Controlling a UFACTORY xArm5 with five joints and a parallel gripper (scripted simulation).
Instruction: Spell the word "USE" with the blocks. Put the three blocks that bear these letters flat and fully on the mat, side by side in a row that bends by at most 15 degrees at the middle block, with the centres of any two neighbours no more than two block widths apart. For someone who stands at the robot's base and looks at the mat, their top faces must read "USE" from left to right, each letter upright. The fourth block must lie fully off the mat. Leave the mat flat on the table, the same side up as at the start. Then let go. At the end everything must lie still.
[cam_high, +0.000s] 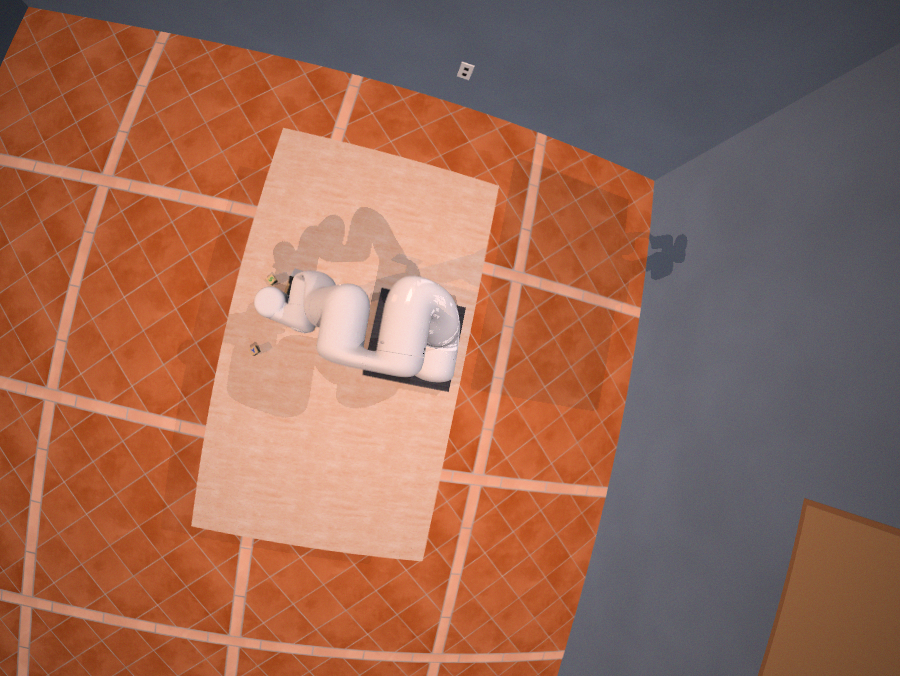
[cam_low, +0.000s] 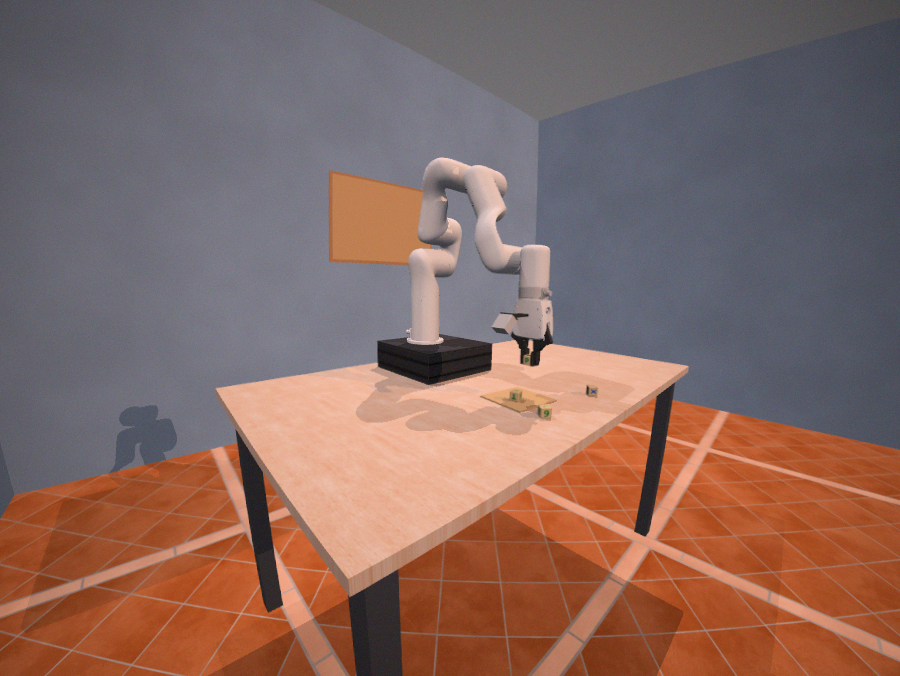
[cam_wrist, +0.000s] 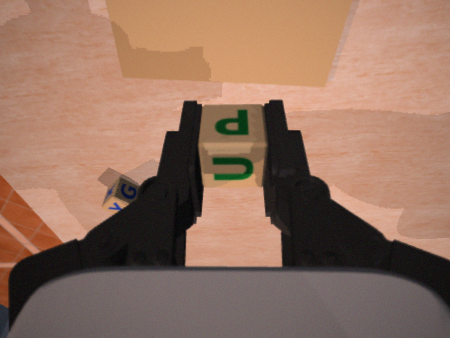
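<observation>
My gripper is now 10 cm above the tan mat and 4 cm to the left of it. Also, from my hand: S block: 11 cm ahead, 10 cm to the right, 9 cm below; E block: 9 cm below, 6 cm to the right; U block: 1 cm below.
</observation>
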